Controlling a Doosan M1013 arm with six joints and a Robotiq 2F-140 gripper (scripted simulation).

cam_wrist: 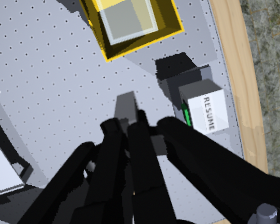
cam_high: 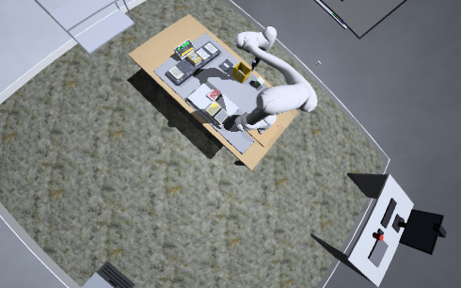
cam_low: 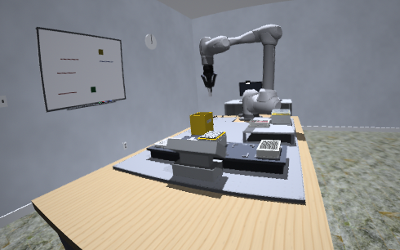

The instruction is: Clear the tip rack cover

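My hand is 200 mm above the resume key, 90 mm past it and 80 mm to the left of it. The rest, counted from my hand: yellow waste bin 240 mm below, 110 mm ahead, 10 mm to the right; then raised shelf 450 mm to the left, 220 mm below, 20 mm behind; then red-topped labware item 400 mm to the left, 210 mm below, 50 mm ahead.
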